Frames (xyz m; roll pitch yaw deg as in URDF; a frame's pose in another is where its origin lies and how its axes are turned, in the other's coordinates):
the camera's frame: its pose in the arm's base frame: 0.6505 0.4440 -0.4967 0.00 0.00 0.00
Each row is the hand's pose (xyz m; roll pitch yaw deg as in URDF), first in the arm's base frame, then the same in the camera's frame.
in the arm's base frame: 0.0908 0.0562 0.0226 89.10 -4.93 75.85
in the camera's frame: -0.5597 -0.3878 0.5193 89.10 -4.93 75.85
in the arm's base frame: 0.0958 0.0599 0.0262 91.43 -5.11 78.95
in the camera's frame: -0.5547 -0.3841 0.5229 91.43 -5.11 78.95
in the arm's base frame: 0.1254 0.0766 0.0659 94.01 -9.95 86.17
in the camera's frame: -0.5251 -0.3674 0.5626 94.01 -9.95 86.17
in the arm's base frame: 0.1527 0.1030 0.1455 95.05 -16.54 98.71
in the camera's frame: -0.4978 -0.3410 0.6422 95.05 -16.54 98.71
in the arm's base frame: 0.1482 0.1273 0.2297 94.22 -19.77 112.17
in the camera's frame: -0.5023 -0.3167 0.7264 94.22 -19.77 112.17
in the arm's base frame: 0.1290 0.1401 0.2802 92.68 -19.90 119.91
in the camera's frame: -0.5215 -0.3039 0.7769 92.68 -19.90 119.91
